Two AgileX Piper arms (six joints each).
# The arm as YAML. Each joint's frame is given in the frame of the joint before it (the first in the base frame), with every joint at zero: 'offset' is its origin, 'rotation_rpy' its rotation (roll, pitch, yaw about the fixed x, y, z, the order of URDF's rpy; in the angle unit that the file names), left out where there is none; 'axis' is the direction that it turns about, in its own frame. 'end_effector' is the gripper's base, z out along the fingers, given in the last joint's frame.
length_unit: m
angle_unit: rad
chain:
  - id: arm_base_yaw
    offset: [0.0, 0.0, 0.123]
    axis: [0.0, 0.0, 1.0]
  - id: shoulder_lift
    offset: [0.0, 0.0, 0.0]
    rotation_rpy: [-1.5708, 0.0, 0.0]
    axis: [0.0, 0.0, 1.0]
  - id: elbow
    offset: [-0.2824, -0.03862, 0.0]
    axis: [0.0, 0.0, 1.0]
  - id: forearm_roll
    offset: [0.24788, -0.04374, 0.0]
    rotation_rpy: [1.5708, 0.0, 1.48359]
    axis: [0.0, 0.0, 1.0]
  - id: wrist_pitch
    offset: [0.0, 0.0, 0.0]
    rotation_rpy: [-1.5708, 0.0, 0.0]
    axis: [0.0, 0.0, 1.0]
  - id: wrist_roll
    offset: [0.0, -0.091, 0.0]
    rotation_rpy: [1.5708, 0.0, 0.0]
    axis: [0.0, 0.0, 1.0]
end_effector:
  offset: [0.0, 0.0, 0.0]
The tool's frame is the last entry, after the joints.
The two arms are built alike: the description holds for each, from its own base.
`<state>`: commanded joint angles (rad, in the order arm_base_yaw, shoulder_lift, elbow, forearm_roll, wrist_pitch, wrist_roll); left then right.
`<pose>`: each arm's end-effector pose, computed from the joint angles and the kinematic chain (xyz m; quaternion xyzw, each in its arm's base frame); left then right.
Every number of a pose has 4 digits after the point. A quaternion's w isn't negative.
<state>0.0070 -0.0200 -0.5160 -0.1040 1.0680 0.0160 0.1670 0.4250 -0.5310 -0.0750 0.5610 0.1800</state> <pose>-0.0104 -0.0084 0.2814 0.0069 0.8445 -0.0458 0.5336 0.0848 0.0106 0.3118 -0.0095 0.8240 0.0637 0.5629</pose>
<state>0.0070 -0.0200 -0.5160 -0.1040 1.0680 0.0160 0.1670 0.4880 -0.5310 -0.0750 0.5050 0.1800</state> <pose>-0.0104 -0.0084 0.2814 0.0069 0.8445 -0.0458 0.5336 0.0983 0.0132 0.3107 -0.0115 0.8260 0.0642 0.5599</pose>
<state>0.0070 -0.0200 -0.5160 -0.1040 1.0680 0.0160 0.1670 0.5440 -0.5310 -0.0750 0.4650 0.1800</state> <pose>-0.0104 -0.0084 0.2814 0.0069 0.8445 -0.0458 0.5336 0.1099 0.0154 0.3082 -0.0131 0.8305 0.0639 0.5533</pose>
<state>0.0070 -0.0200 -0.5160 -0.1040 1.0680 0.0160 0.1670 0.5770 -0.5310 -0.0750 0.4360 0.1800</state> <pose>-0.0104 -0.0084 0.2814 0.0069 0.8445 -0.0458 0.5336 0.1168 0.0168 0.3068 -0.0141 0.8316 0.0641 0.5515</pose>
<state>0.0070 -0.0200 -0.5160 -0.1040 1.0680 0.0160 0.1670 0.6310 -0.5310 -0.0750 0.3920 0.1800</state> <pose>-0.0104 -0.0084 0.2814 0.0069 0.8445 -0.0458 0.5336 0.1281 0.0189 0.3038 -0.0156 0.8343 0.0644 0.5472</pose>
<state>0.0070 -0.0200 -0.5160 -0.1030 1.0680 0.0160 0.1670 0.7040 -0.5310 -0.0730 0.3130 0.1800</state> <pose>-0.0104 -0.0083 0.2814 0.0069 0.8445 -0.0453 0.5336 0.1436 0.0221 0.3004 -0.0173 0.8327 0.0673 0.5493</pose>
